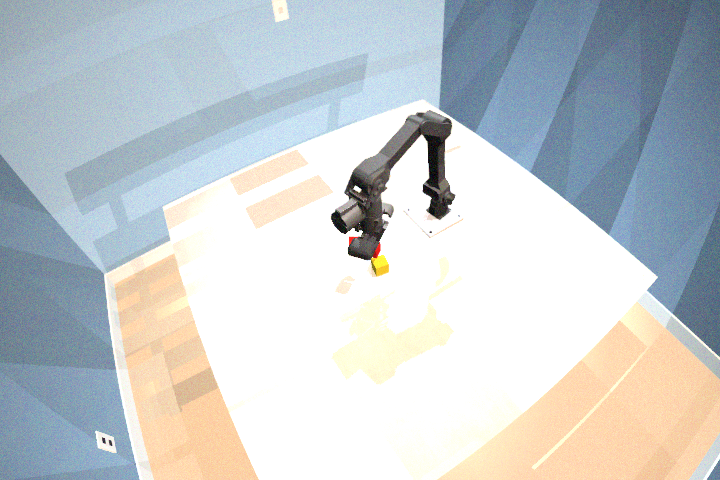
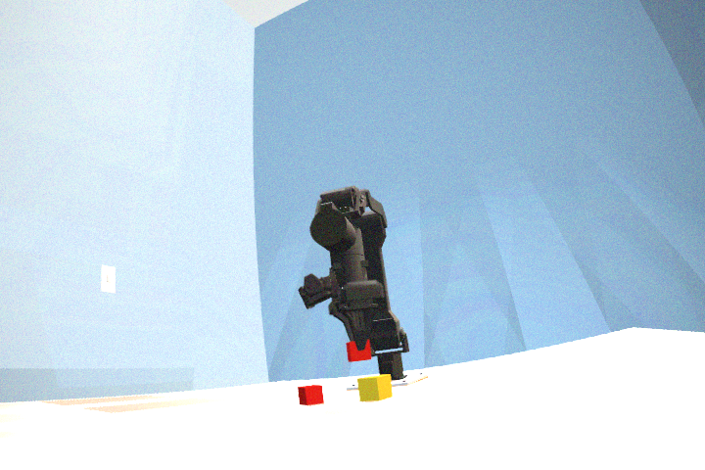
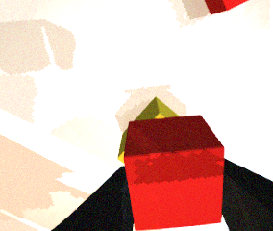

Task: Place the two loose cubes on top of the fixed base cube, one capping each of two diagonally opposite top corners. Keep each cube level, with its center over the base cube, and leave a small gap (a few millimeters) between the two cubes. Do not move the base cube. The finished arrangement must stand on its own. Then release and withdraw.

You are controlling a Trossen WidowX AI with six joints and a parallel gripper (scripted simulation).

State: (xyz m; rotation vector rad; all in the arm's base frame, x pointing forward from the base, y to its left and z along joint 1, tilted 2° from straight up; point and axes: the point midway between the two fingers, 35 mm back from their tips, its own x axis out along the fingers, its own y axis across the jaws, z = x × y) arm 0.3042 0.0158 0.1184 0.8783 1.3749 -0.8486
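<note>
My gripper tip is now 10 mm past the yellow base cube, 20 mm to the right of it and 70 mm above it.
</note>
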